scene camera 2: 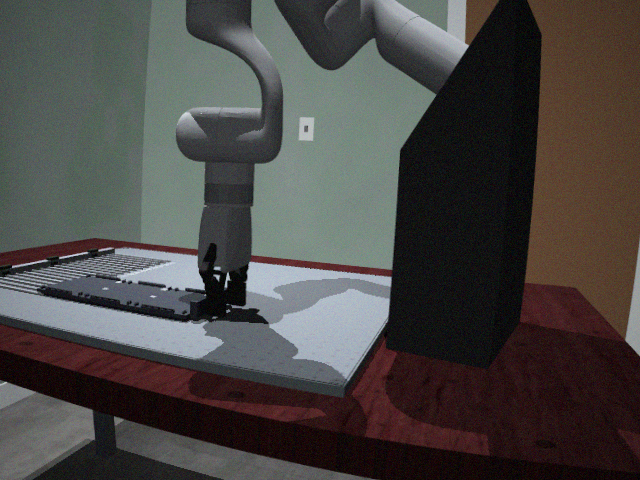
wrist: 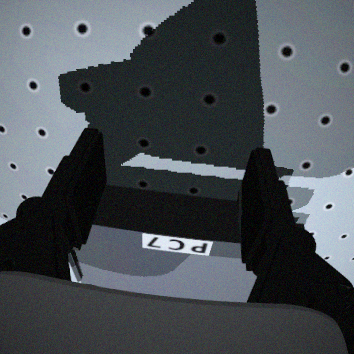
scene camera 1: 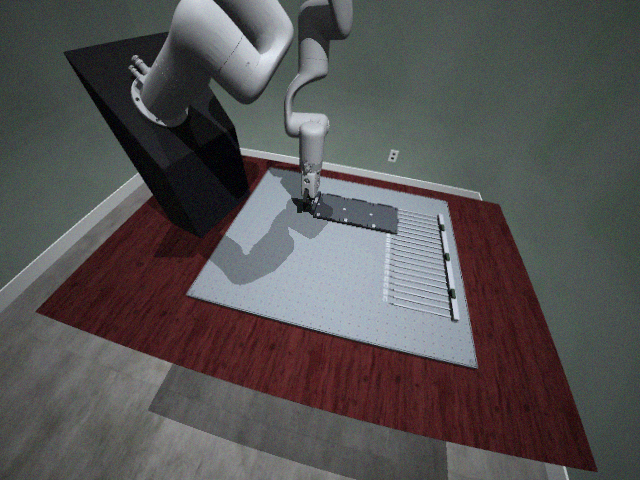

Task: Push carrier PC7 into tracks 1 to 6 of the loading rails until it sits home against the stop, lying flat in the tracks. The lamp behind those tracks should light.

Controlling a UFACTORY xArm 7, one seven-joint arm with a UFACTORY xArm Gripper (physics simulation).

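Frame: origin at the arm's base, x ahead, y left, z up, level; metres.
Where they show: gripper, fingertip midpoint: (scene camera 2: 226, 310) (wrist: 173, 163) (scene camera 1: 309, 204); arm's base at its link origin: (scene camera 2: 482, 89) (scene camera 1: 161, 102).
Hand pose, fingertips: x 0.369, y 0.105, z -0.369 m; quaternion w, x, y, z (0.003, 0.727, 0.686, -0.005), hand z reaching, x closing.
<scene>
Things, the pixels of their top centre, and the offset from my fingertips. "spot": a spot on its surface instead. Level surfaces: height alone.
- Carrier PC7 at its top centre: (wrist: 161, 339) (scene camera 2: 130, 282) (scene camera 1: 357, 207) dx +0.182, dy -0.005, dz +0.025 m
- white stop bar at a spot on its surface: (scene camera 1: 449, 273) spot: dx +0.494, dy -0.221, dz +0.011 m
- lamp at its top centre: (scene camera 1: 443, 227) dx +0.507, dy -0.023, dz +0.016 m
- PC7 label at a spot on its surface: (wrist: 177, 243) spot: dx +0.024, dy +0.004, dz +0.025 m
- pale perforated board at its surface level: dz -0.005 m
- red wooden table at its surface level: dz -0.018 m
Carrier PC7 (scene camera 1: 356, 212) (scene camera 2: 134, 297) is a dark, flat, rectangular plate. Its far end meets the near ends of the white loading rails (scene camera 1: 419, 310), at their end nearest the back wall. It is well apart from the white stop bar (scene camera 1: 449, 273). The lamp (scene camera 1: 442, 227) behind those tracks looks dark green and unlit. My gripper (scene camera 1: 307, 206) (scene camera 2: 223, 304) (wrist: 173, 163) is open, pointing down at the carrier's near end. In the wrist view the PC7 label (wrist: 177, 243) and the dark end wall show between the fingers. Whether the fingertips touch the wall is hidden.
Two more dark lamps (scene camera 1: 447, 256) (scene camera 1: 452, 293) sit along the stop bar. The pale perforated board (scene camera 1: 330, 289) (scene camera 2: 330, 330) lies on the red wooden table (scene camera 1: 330, 356) (scene camera 2: 439, 403). The black pedestal (scene camera 1: 170, 180) (scene camera 2: 454, 232) of the arm stands beside the board.
</scene>
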